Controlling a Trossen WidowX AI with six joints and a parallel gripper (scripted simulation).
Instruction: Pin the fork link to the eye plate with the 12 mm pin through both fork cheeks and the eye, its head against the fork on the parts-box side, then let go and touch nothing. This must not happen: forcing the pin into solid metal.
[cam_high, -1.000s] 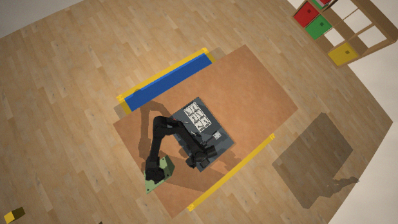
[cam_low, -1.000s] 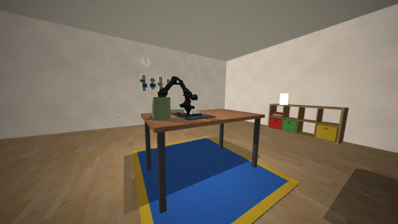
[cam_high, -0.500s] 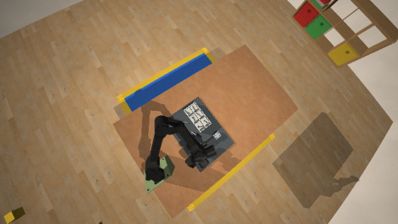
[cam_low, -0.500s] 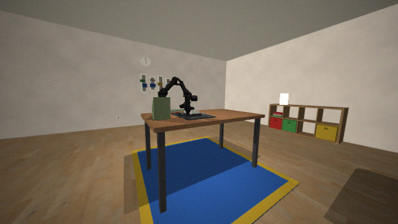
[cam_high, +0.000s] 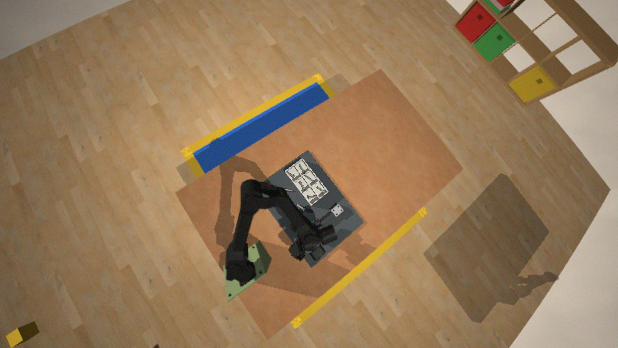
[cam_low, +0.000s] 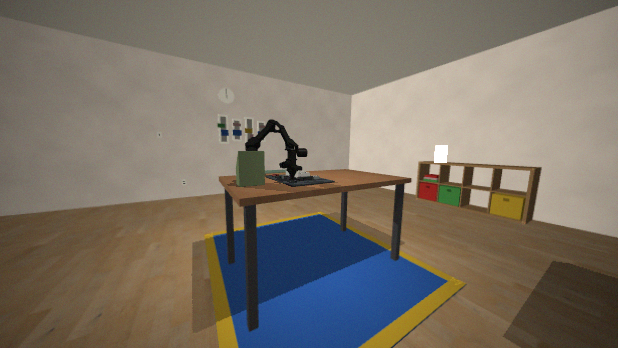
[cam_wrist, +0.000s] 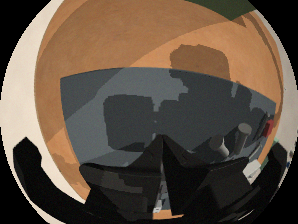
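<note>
The grey pin lies 90 mm to the left of my hand, 40 mm below it and 20 mm ahead of it. The rest, counted from my hand: grey mat 110 mm to the left, 100 mm ahead, 50 mm below; pale block 200 mm ahead, 30 mm below, 10 mm to the left; white parts box 210 mm to the left, 150 mm ahead, 30 mm below.
</note>
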